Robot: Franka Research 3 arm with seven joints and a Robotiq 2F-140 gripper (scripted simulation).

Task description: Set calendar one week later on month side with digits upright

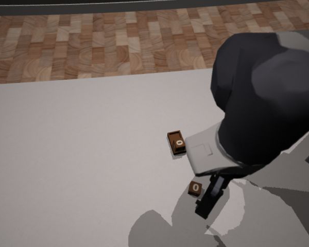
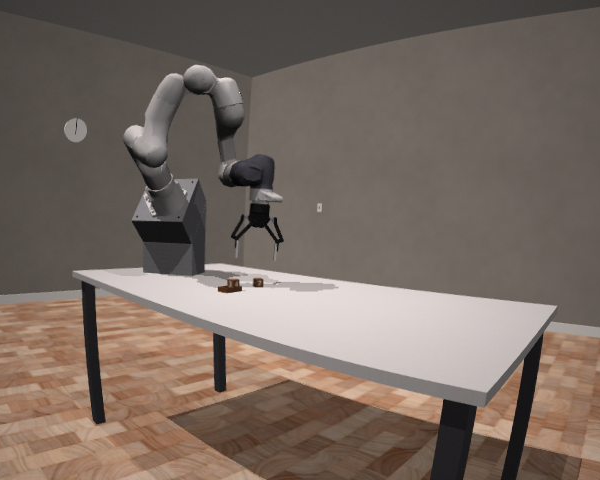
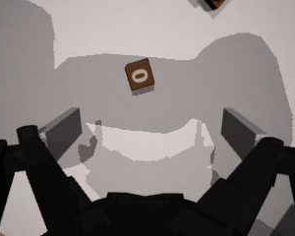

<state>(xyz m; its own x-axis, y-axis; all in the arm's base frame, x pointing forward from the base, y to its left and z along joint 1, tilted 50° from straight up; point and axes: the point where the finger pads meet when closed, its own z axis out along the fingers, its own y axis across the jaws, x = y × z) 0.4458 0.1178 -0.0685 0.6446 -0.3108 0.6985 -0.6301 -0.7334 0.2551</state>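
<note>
Now: the cube 3 cm ahead of my hand, 1 cm to the right of it and 10 cm below it.
</note>
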